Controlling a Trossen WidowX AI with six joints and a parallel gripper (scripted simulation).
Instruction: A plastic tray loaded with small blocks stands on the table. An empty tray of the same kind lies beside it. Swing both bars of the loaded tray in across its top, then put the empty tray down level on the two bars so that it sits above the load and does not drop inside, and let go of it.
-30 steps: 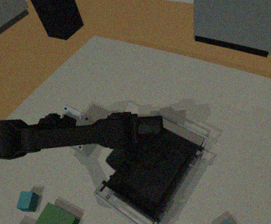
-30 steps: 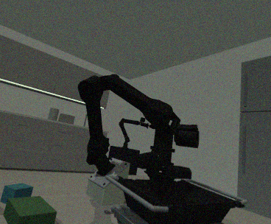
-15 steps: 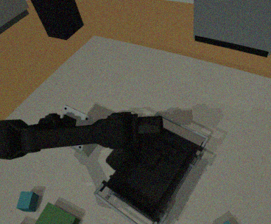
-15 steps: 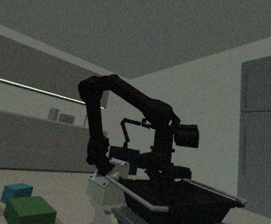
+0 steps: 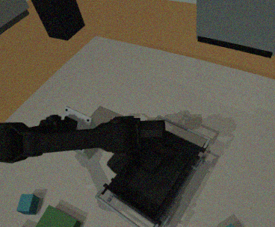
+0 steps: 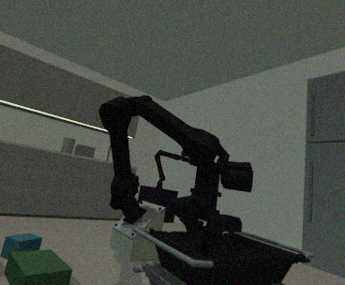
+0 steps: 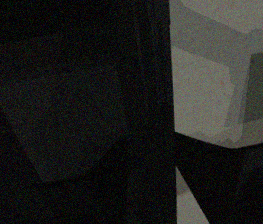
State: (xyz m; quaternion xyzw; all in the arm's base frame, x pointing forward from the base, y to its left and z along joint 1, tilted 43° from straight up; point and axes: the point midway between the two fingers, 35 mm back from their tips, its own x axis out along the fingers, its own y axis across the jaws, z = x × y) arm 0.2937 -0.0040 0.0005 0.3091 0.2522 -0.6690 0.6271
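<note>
Now: gripper tip 70 mm short of the dark tray, 10 mm to the left of it and 30 mm below it. Round my gripper tip: green block (140 mm behind, 290 mm to the right, 60 mm below).
</note>
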